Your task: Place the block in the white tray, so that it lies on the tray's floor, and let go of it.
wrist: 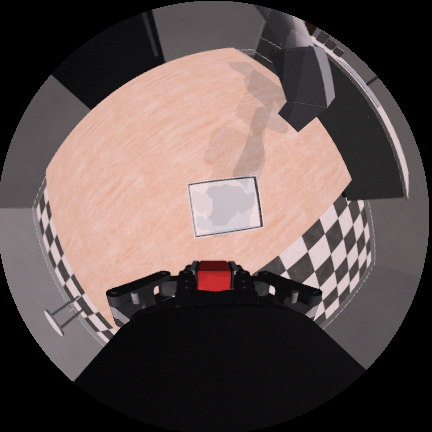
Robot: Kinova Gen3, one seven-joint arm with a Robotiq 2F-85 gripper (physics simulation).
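Seen in the pictures: gripper, between the fingertips: (213,268); arm's base, origin of its link: (296,47).
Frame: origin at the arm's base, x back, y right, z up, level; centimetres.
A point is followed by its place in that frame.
Observation:
The red block (214,278) @[x -44.6, y -30.0, z -1.8 cm] is held between the two black fingers at the bottom middle of the wrist view. My gripper (213,268) @[x -44.7, y -30.1, z -4.9 cm] is shut on it. The white tray (192,210) @[x -44.5, y -22.0, z -23.2 cm] lies on the table near the middle of the view, a little turned, with a thin dark rim. It shows beyond the block, apart from it, and the gripper is above the table. A grey shadow falls across the tray's floor. The far side of the block and part of the fingertips are hidden.
The wood-coloured table top (125,165) @[x -54.3, y -0.2, z -23.4 cm] carries the arm's shadow. A dark grey part of the arm (305,75) @[x -4.5, y -8.6, z -4.5 cm] shows at the upper right. A black-and-white checkered floor (332,240) shows past the table's edge at the lower right, and a strip at the left.

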